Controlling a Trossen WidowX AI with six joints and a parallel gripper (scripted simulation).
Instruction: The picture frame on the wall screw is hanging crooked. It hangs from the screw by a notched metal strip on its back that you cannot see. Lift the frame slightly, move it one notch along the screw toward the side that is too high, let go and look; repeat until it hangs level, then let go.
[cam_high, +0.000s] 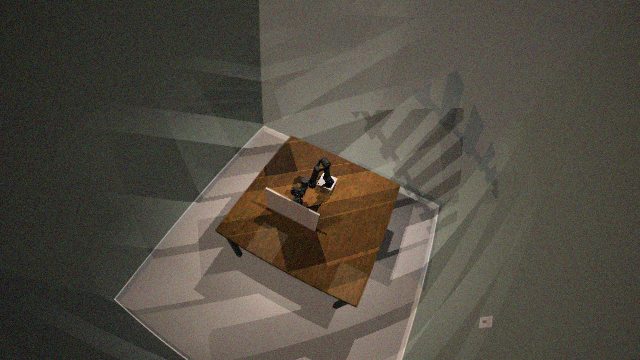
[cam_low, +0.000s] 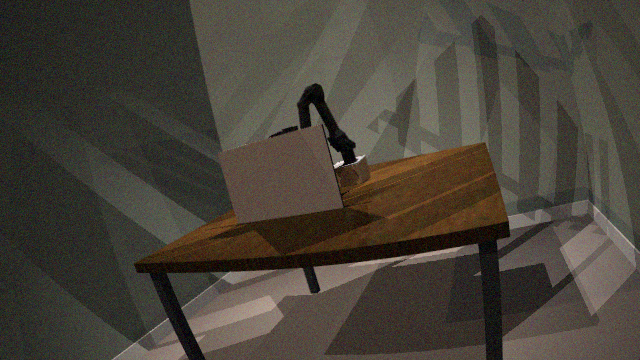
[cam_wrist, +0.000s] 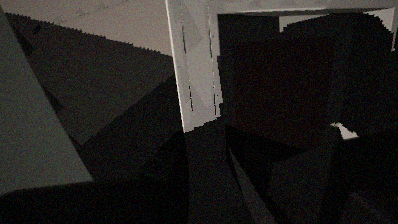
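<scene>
My gripper tip is now 1 cm short of the picture frame, 1 cm to the right of it and 5 cm above it. The rest, counted from my gripper tip: wall panel: 2 cm ahead, 7 cm below.
</scene>
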